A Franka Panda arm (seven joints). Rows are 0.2 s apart.
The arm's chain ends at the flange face. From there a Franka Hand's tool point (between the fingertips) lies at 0.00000 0.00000 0.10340 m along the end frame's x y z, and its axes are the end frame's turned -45 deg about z.
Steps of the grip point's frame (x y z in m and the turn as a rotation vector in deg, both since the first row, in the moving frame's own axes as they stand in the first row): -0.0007 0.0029 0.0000 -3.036 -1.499 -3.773; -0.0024 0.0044 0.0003 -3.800 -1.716 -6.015
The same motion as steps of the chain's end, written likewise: -0.0006 -0.0032 0.0002 -3.207 1.087 -3.773; -0.0016 -0.0021 0.0006 -3.900 1.474 -6.015
